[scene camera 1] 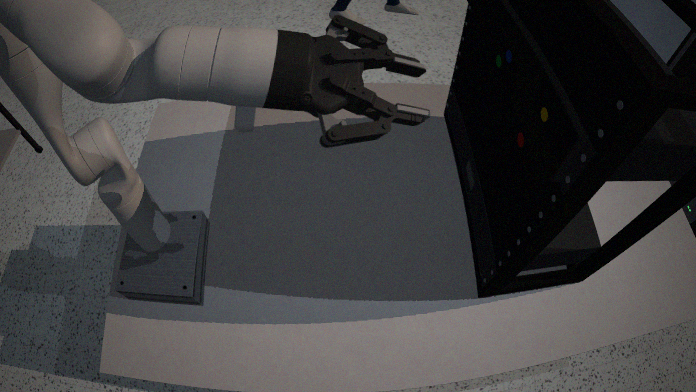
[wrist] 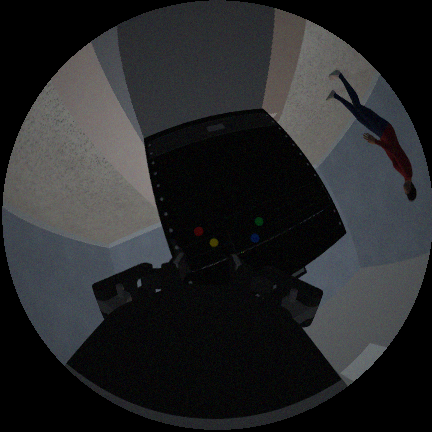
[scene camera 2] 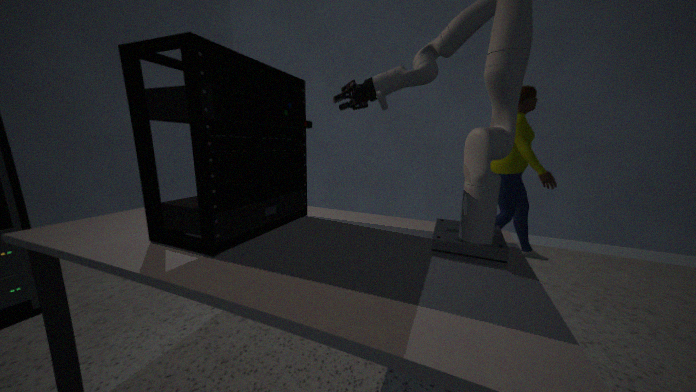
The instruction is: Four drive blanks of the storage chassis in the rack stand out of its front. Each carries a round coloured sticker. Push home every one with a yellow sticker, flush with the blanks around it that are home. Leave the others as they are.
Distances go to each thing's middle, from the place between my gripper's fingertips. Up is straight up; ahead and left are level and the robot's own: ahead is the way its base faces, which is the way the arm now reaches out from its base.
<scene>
Right now my hand is 28 cm short of the black rack [scene camera 1: 610,106], 22 cm to the right of it and 18 cm above it.
</scene>
